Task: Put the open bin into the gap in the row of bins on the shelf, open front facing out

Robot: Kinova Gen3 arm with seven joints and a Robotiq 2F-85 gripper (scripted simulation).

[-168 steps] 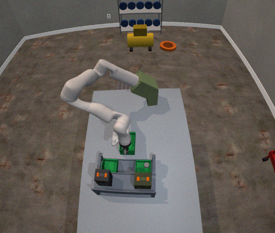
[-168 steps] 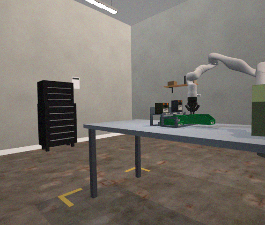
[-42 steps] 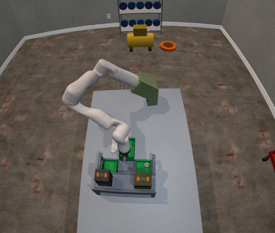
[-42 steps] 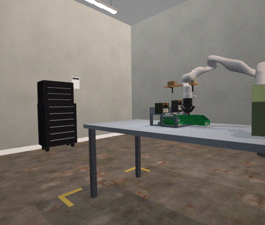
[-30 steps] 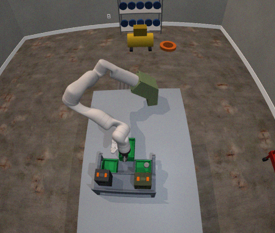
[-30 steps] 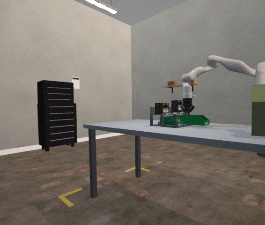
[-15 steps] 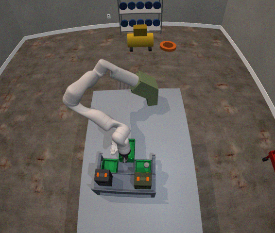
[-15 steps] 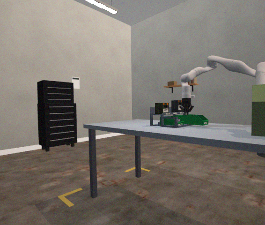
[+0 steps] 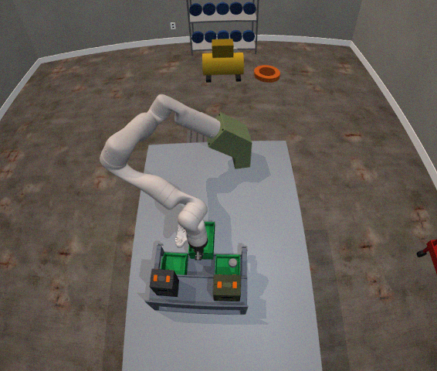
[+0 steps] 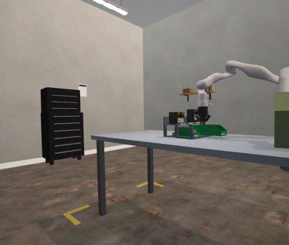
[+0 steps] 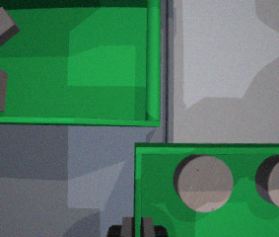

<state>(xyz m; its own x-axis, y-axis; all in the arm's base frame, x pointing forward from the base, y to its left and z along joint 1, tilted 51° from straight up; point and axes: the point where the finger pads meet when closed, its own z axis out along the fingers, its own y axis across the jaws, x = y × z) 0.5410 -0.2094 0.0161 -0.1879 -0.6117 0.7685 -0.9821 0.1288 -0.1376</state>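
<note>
Now: hand 100 mm short of the grey shelf, 30 mm above it and 20 mm to the left of it.
</note>
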